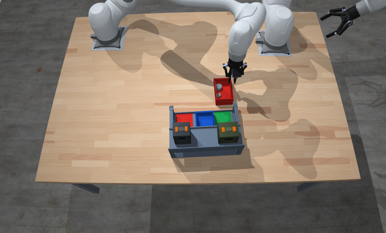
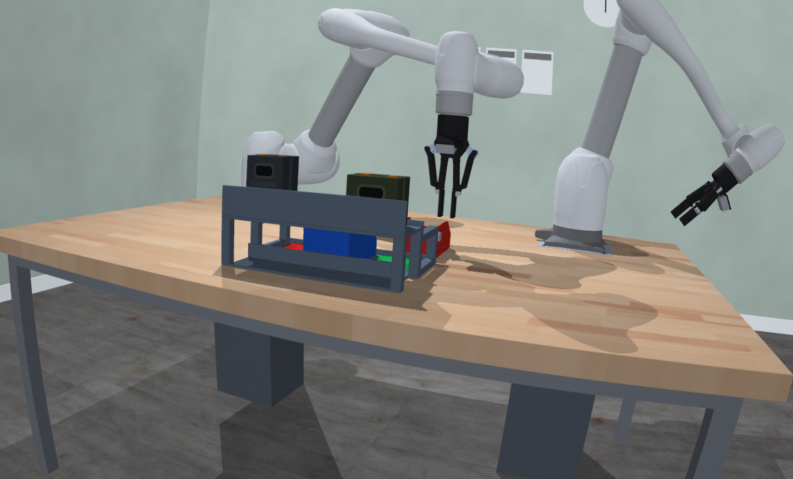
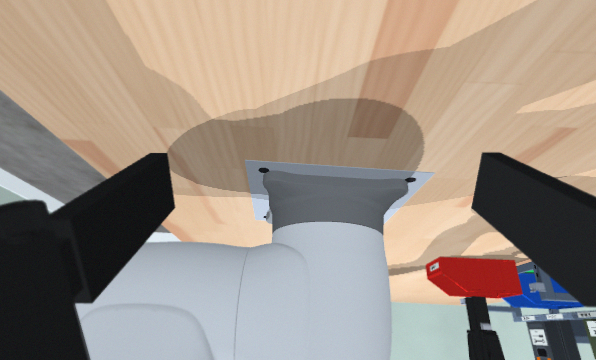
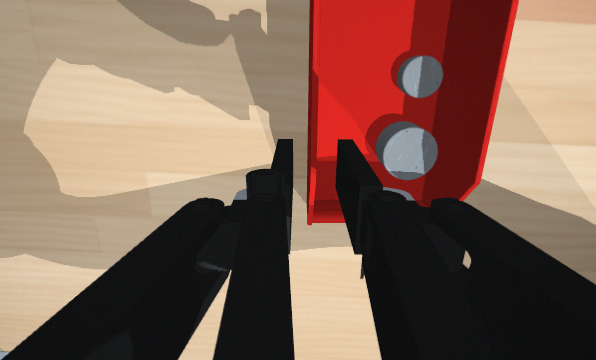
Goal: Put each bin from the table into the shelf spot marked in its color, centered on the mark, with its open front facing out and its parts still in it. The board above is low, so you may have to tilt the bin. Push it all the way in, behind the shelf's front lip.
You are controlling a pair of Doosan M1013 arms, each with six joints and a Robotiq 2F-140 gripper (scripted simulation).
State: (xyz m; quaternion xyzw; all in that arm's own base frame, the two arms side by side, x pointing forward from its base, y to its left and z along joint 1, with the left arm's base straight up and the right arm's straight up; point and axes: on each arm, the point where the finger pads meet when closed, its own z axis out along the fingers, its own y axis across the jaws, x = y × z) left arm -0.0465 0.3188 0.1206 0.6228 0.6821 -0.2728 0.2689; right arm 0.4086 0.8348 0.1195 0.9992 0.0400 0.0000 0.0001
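The red bin is 30 mm ahead of my right hand, 50 mm to the right of it and 80 mm below it. Round my right hand: blue bin: 260 mm ahead, 140 mm to the right, 80 mm below; then grey shelf: 290 mm ahead, 140 mm to the right, 50 mm below.
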